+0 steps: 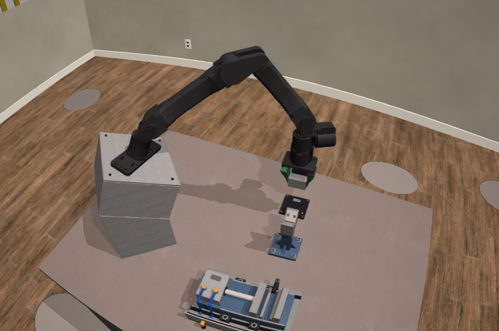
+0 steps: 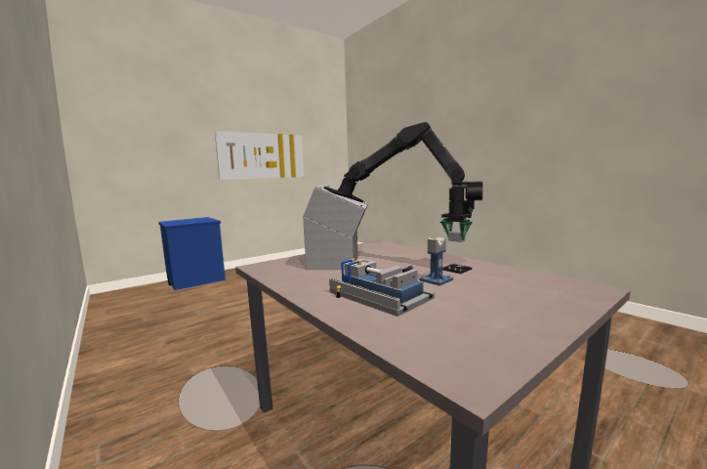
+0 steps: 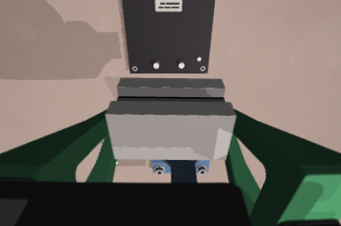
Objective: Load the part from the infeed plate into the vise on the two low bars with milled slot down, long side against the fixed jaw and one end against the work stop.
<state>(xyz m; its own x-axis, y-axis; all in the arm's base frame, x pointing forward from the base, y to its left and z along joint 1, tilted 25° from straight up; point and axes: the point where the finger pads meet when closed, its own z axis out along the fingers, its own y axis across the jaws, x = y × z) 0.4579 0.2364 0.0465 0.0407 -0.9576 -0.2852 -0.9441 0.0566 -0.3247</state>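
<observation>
My hand is 14 cm above the black infeed plate and 1 cm to the right of it. From my hand the other things lie so: part 1 cm to the left; then work stop rod 37 cm to the right, 6 cm ahead, 5 cm below; then piston rod 42 cm to the right, 6 cm below, 3 cm behind.
</observation>
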